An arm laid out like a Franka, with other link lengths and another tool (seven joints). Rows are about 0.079 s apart.
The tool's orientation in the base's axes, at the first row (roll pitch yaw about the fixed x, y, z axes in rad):
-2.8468, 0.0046, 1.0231
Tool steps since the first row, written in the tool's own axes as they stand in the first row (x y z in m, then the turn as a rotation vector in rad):
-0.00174, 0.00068, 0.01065, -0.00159, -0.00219, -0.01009
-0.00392, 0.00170, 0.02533, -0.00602, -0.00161, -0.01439
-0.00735, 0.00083, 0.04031, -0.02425, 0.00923, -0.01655
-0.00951, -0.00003, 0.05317, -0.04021, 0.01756, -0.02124
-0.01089, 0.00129, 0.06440, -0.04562, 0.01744, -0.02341
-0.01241, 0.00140, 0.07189, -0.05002, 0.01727, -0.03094
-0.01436, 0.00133, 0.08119, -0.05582, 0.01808, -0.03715
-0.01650, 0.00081, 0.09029, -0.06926, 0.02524, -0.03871
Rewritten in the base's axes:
-0.00302, -0.00025, -0.01038, -0.00009, -0.00175, 0.01030
-0.00699, -0.00046, -0.02471, -0.00085, -0.00646, 0.01426
-0.01324, -0.00074, -0.03878, -0.00095, -0.02775, 0.01327
-0.01829, -0.00026, -0.05082, -0.00129, -0.04623, 0.01541
-0.02074, -0.00044, -0.06195, -0.00366, -0.05111, 0.01754
-0.02332, -0.00069, -0.06914, -0.00421, -0.05589, 0.02482
-0.02672, -0.00095, -0.07801, -0.00501, -0.06216, 0.03055
-0.03053, -0.00117, -0.08655, -0.00577, -0.07744, 0.03003

